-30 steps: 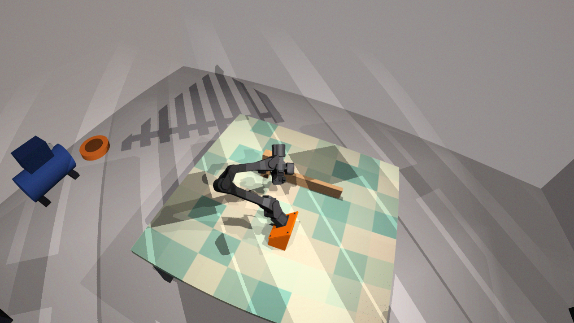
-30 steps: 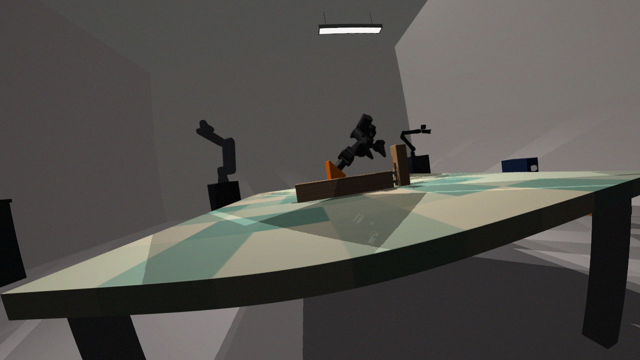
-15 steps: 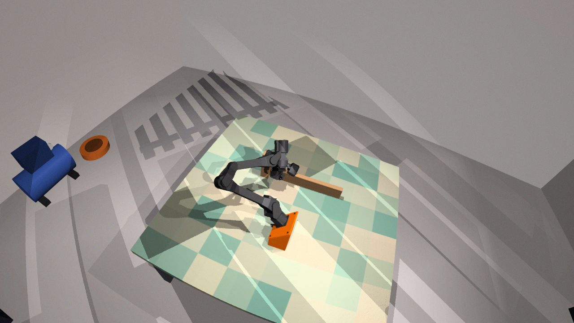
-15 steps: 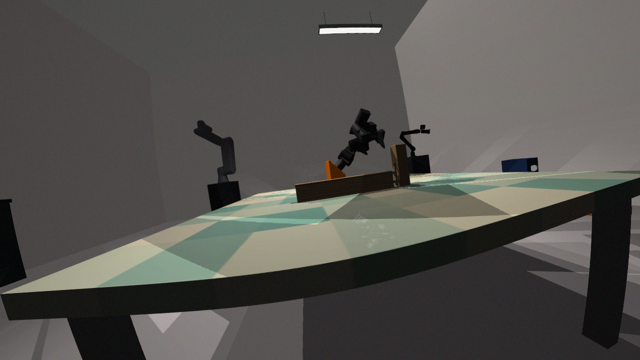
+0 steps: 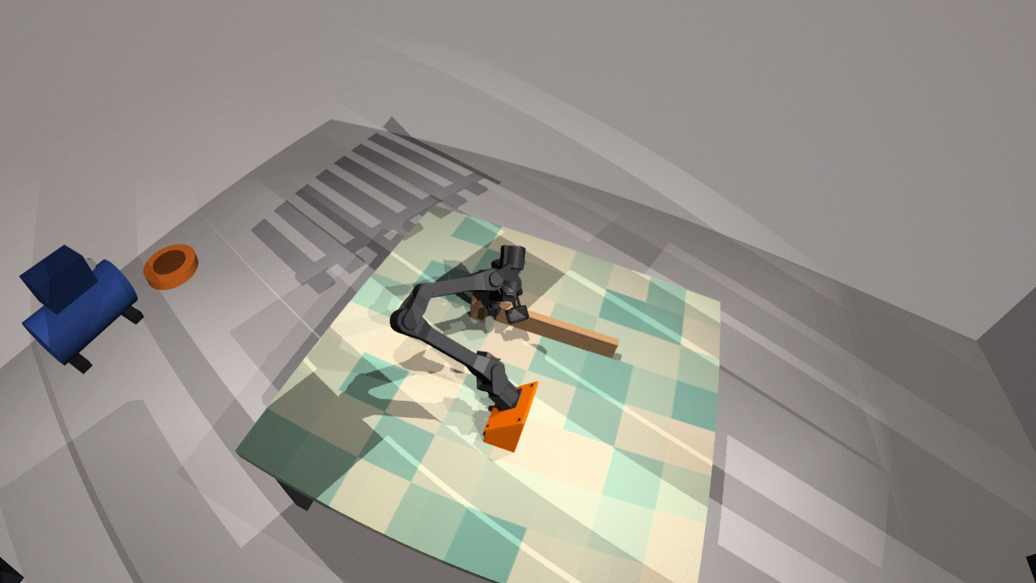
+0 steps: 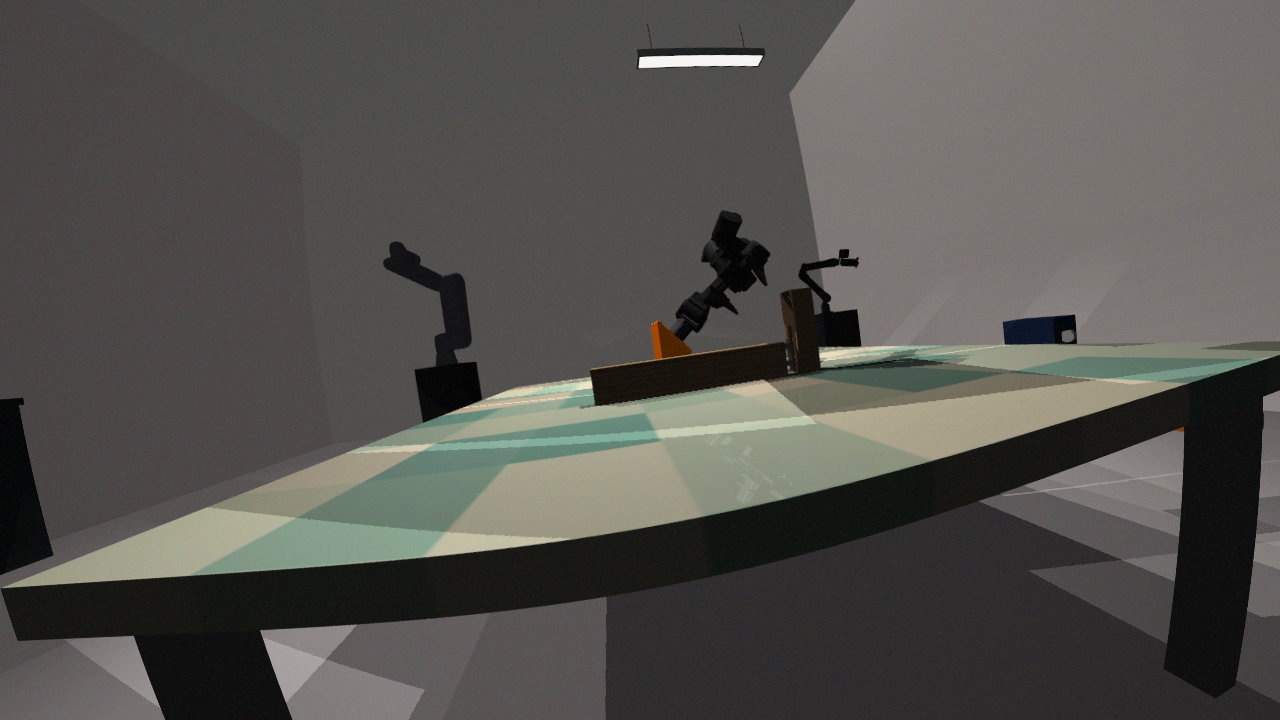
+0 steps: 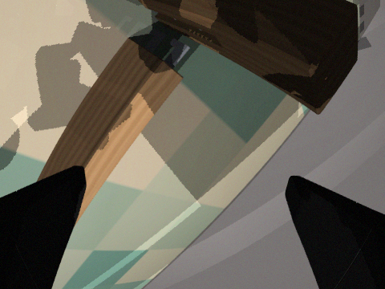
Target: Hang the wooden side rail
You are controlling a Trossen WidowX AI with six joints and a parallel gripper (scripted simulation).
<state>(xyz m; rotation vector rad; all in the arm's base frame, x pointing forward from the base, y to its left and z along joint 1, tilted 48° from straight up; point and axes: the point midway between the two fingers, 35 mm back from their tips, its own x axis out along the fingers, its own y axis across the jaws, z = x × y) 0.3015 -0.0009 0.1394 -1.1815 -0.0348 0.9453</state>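
My gripper tip is now 90 mm to the right of the headboard post, 90 mm above it and 30 mm short of it.
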